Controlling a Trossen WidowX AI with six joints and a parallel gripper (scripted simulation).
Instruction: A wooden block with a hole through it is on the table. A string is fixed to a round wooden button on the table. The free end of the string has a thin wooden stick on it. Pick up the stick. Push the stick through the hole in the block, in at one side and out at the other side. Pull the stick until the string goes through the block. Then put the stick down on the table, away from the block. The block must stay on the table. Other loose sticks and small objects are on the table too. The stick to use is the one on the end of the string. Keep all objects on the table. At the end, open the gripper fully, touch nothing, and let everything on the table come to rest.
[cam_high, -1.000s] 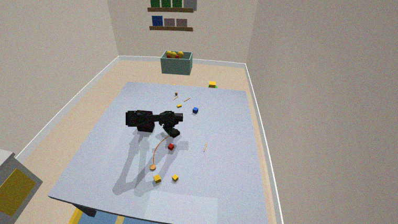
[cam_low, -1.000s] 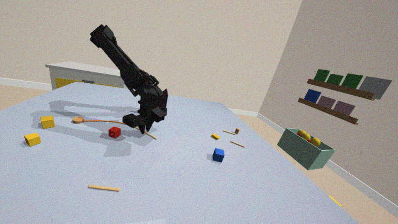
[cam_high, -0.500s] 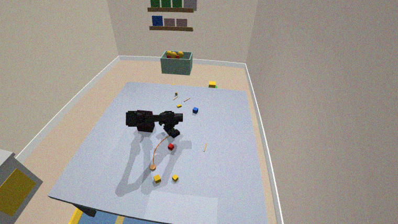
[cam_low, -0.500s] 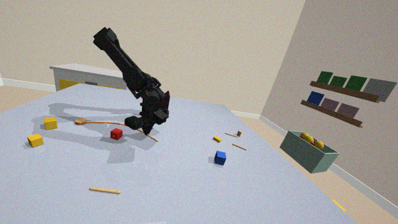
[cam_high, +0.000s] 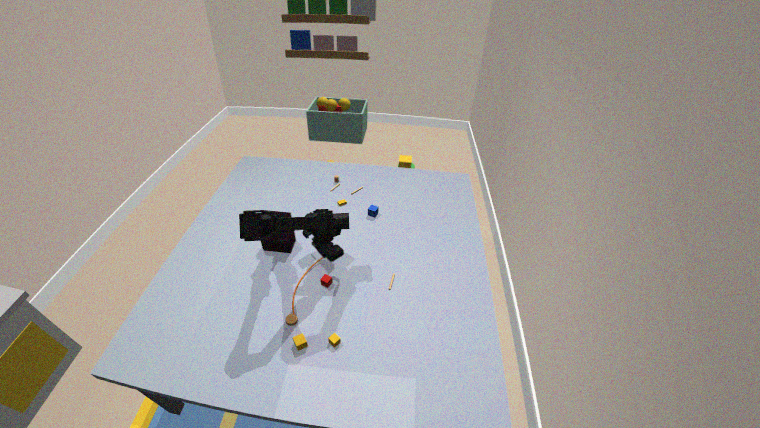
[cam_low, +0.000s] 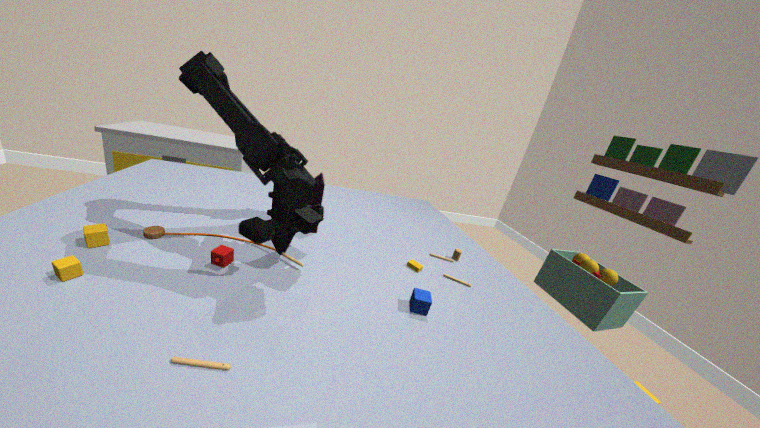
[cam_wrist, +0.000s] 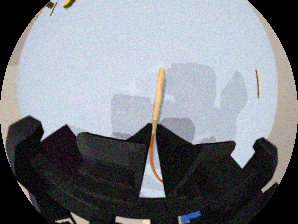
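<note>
Now: gripper tip 30 mm short of the red block and 120 mm to the left of it. Also, from my gripper tip: blue cube (160 mm ahead, 290 mm to the left, 10 mm above); then small yellow piece (10 mm ahead, 340 mm to the left); then round wooden button (50 mm behind, 290 mm to the right, 10 mm below).
</note>
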